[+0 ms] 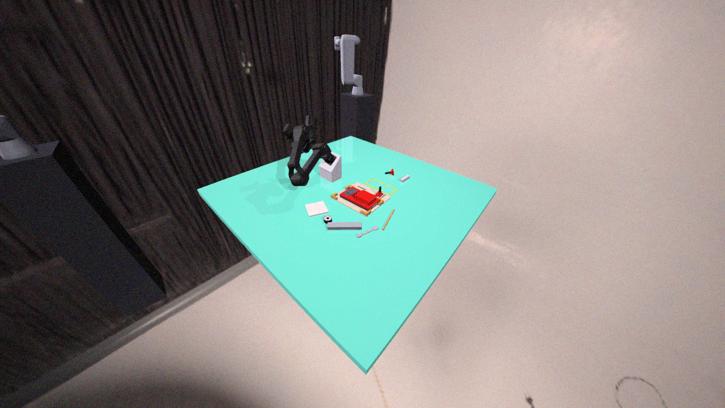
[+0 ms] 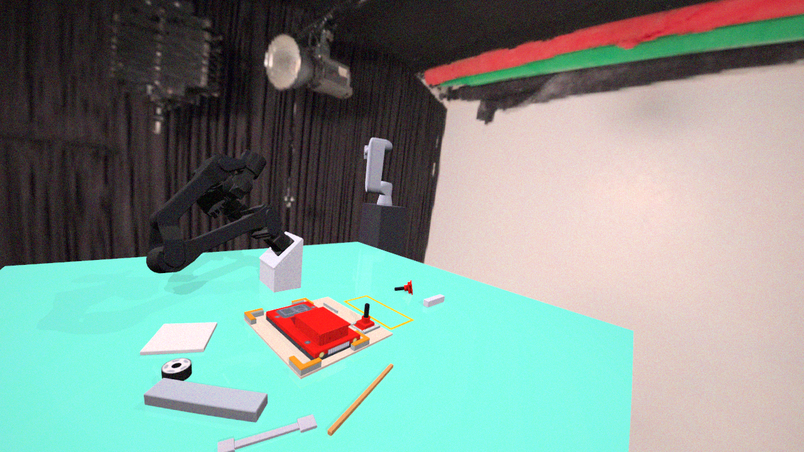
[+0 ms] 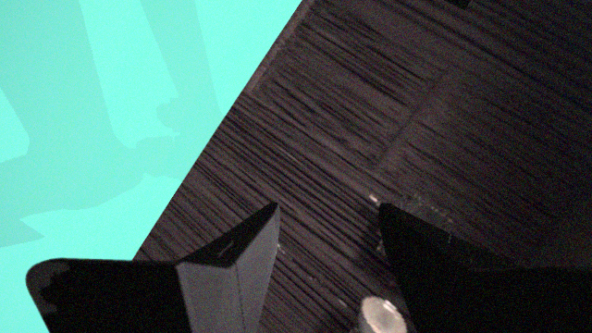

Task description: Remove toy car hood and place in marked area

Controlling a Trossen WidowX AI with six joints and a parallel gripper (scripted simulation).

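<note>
Right now the hood is 520 mm ahead of my gripper tip, 140 mm to the left of it and 190 mm below it. The rest, counted from my gripper tip: white tile: 390 mm ahead, 90 mm to the right, 230 mm below; then grey engine block: 520 mm ahead, 140 mm to the left, 210 mm below; then black ring: 500 mm ahead, 100 mm to the right, 220 mm below.
</note>
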